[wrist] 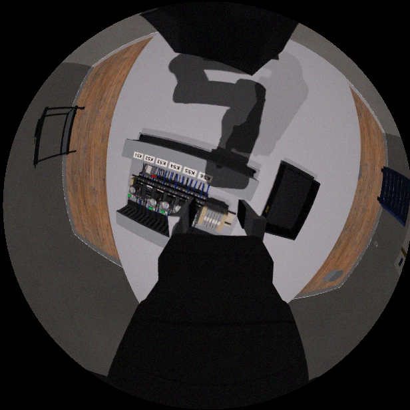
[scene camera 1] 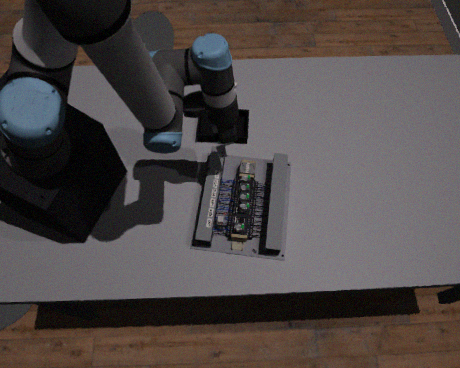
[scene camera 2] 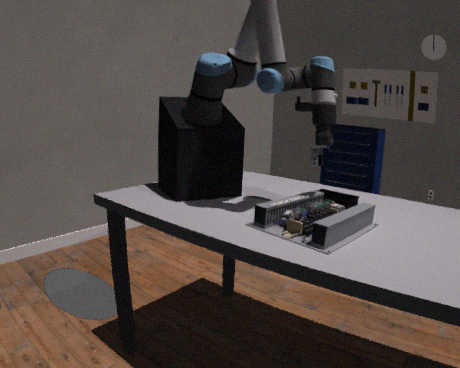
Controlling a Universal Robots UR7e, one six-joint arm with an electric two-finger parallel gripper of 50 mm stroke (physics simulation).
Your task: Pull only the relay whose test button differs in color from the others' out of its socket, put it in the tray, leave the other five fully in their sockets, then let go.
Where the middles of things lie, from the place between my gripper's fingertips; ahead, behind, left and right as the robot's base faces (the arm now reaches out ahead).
Labels:
My gripper is now 160 mm above the base plate [wrist: 216,196], 90 mm to the left of it and 70 mm short of it. Round my hand: black tray [wrist: 293,191] (170 mm to the left, 160 mm below, 10 mm behind).

